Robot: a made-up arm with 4 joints.
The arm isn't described. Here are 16 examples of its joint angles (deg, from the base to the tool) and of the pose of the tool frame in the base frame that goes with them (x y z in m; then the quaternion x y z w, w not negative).
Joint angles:
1: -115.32 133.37 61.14 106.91
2: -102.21 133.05 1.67 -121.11
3: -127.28 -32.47 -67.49 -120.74
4: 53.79 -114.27 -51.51 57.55
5: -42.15 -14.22 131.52 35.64
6: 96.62 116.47 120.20 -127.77
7: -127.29 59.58 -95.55 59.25
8: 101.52 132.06 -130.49 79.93
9: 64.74 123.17 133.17 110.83
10: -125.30 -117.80 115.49 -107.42
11: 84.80 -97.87 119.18 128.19
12: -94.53 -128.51 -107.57 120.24
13: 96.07 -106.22 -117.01 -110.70
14: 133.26 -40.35 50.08 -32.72
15: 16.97 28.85 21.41 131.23
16: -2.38 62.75 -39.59 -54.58
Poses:
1: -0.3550 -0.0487 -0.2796 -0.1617 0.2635 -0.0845 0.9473
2: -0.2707 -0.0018 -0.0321 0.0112 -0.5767 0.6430 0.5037
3: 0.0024 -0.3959 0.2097 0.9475 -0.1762 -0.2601 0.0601
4: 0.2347 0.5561 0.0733 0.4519 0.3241 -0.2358 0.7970
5: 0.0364 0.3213 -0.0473 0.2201 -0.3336 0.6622 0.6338
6: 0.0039 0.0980 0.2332 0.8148 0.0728 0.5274 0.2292
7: -0.4499 -0.0812 0.3374 0.8148 -0.2748 0.4661 0.2084
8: -0.1784 0.0409 0.3863 -0.2418 0.8821 0.3352 0.2260
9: -0.0110 -0.1753 -0.0999 -0.0259 0.3417 0.8656 0.3651
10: 0.0619 -0.1457 0.0860 -0.2208 -0.0223 -0.3753 0.8999
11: 0.1902 -0.1115 0.3243 -0.8927 -0.0254 0.3672 0.2601
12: 0.0055 -0.2816 -0.1471 0.0762 0.1231 -0.9883 0.0472
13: -0.0902 0.4089 0.2682 0.0397 -0.9215 0.2493 0.2951
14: -0.3850 -0.2036 0.0239 0.0168 -0.2120 -0.9729 0.0907
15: 0.2402 0.4351 0.0761 0.1872 -0.8291 0.3582 0.3864
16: 0.3027 -0.2325 -0.2369 -0.2983 0.2179 -0.4980 0.7846
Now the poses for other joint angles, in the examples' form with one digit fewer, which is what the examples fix.
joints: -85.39 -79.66 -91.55 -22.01
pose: 0.347 -0.346 -0.010 0.774 0.038 -0.631 0.014
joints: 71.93 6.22 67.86 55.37
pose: -0.402 0.314 -0.085 0.388 -0.161 0.856 0.303
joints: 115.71 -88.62 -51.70 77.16
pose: -0.264 0.522 0.007 0.296 0.164 0.249 0.907
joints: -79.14 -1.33 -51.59 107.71
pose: 0.012 -0.553 0.198 -0.727 -0.338 -0.545 0.244
